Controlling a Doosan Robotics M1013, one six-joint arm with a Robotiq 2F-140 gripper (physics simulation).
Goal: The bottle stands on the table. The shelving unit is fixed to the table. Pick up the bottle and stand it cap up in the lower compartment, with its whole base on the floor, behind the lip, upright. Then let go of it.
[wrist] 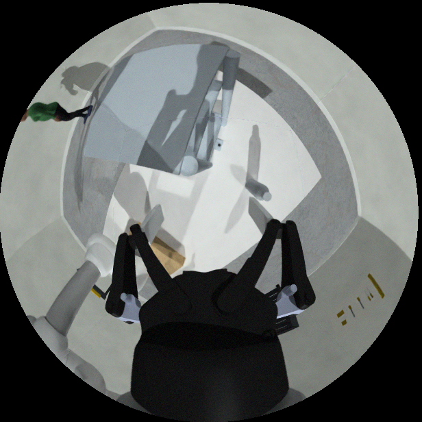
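Observation:
The grey bottle stands upright on the white table, seen from above with its cap toward the lower right. My gripper is wide open with nothing between its fingers. It is above the table, and the bottle lies beyond the right fingertip in the view, apart from it. The pale blue-grey shelving unit stands at the upper left of the bottle. Its broad top panel and posts show from above; its lower compartment is mostly hidden under the top.
A wooden block-like base is below the left finger. The arm's pale links show at the lower left. A small bracket sits at the shelving unit's right side. A person in green is at the far left, beyond the table.

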